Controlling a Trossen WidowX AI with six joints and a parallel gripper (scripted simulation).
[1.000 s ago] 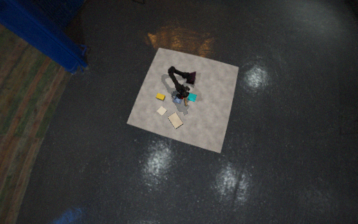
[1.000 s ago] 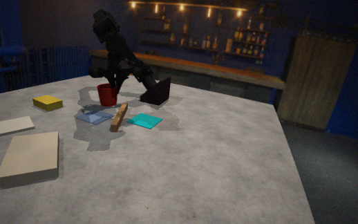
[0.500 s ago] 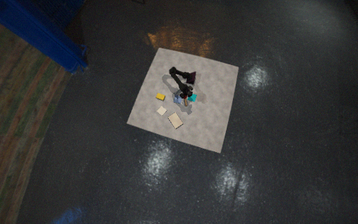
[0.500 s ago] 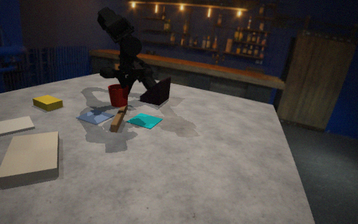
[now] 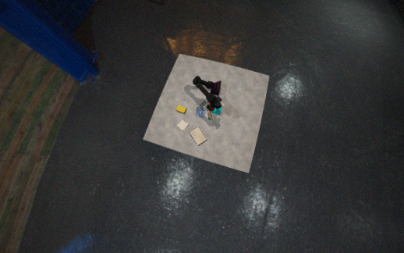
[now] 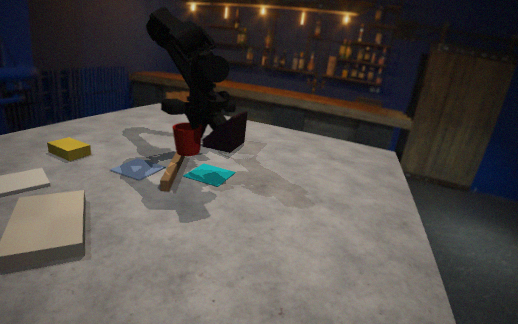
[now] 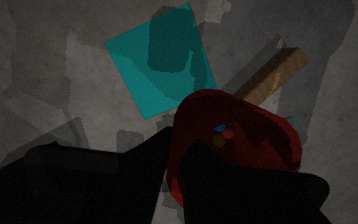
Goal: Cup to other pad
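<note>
My gripper tip is now 4 cm to the right of the teal pad and 10 cm above it. From my gripper tip the other things lie so: light blue pad: 8 cm ahead, 13 cm to the right, 10 cm below; then red cup: 3 cm ahead, 2 cm to the right; then wooden bar: 4 cm ahead, 5 cm to the right, 9 cm below.
</note>
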